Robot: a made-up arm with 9 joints. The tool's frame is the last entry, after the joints.
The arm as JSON. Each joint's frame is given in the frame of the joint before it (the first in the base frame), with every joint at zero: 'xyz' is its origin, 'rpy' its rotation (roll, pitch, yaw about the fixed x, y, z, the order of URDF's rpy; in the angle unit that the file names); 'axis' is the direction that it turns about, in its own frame. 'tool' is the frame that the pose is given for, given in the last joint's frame.
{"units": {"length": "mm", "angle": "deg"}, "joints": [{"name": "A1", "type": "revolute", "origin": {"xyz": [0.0, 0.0, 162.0], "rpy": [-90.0, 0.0, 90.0]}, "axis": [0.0, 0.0, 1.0]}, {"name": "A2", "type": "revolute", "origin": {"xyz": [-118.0, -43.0, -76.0], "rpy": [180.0, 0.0, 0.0]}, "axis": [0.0, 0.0, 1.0]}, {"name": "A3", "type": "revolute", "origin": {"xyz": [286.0, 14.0, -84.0], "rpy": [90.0, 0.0, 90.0]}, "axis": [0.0, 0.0, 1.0]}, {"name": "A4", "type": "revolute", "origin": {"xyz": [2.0, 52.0, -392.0], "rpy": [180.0, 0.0, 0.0]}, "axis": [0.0, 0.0, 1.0]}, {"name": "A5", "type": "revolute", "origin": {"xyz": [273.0, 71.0, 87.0], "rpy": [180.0, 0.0, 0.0]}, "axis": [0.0, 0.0, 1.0]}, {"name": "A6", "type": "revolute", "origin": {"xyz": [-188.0, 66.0, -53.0], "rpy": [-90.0, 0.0, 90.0]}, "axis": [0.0, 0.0, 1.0]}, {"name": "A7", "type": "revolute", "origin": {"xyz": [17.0, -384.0, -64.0], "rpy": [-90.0, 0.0, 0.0]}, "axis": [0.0, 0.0, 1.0]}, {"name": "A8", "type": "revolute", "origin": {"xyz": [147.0, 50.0, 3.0], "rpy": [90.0, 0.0, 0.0]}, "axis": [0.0, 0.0, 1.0]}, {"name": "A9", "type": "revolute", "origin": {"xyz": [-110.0, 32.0, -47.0], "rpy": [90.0, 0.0, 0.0]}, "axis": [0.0, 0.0, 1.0]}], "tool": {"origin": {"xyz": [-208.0, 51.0, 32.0], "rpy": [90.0, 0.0, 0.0]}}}
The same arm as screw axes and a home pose.
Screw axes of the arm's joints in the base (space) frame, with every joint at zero. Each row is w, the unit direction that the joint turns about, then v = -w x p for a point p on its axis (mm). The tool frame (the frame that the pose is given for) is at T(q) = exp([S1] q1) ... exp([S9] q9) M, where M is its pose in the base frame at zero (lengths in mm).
S1: w -1 0 0 v 0 -162 0
S2: w 1 0 0 v 0 205 118
S3: w 0 1 0 v -219 0 -8
S4: w 0 -1 0 v 221 0 -44
S5: w 0 1 0 v -494 0 -27
S6: w 0 0 -1 v 364 39 0
S7: w 0 -1 0 v 370 0 -56
S8: w 0 0 -1 v -17 203 0
S9: w 0 1 0 v -467 0 93
M: xyz -115 17 416 (mm) rpy 0 0 0 (deg, as in URDF)

